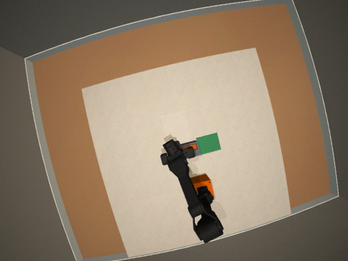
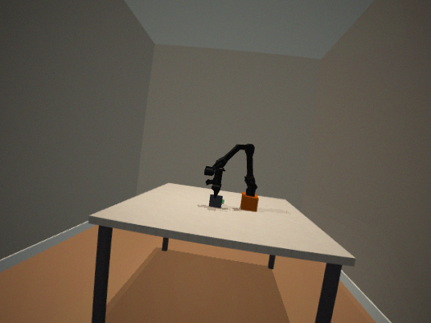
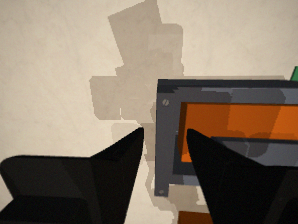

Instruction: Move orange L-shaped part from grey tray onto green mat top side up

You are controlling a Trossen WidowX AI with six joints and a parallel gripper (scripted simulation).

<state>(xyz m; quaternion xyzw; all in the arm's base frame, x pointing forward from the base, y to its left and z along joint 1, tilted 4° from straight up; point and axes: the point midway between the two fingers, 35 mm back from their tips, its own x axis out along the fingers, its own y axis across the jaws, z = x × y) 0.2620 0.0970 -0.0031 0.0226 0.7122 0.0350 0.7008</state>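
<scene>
Now: gripper tip 1 cm past the orange L-shaped part, 6 cm to the left of it and 2 cm above it. Round my gripper tip: green mat: 22 cm to the right, 9 cm below.
</scene>
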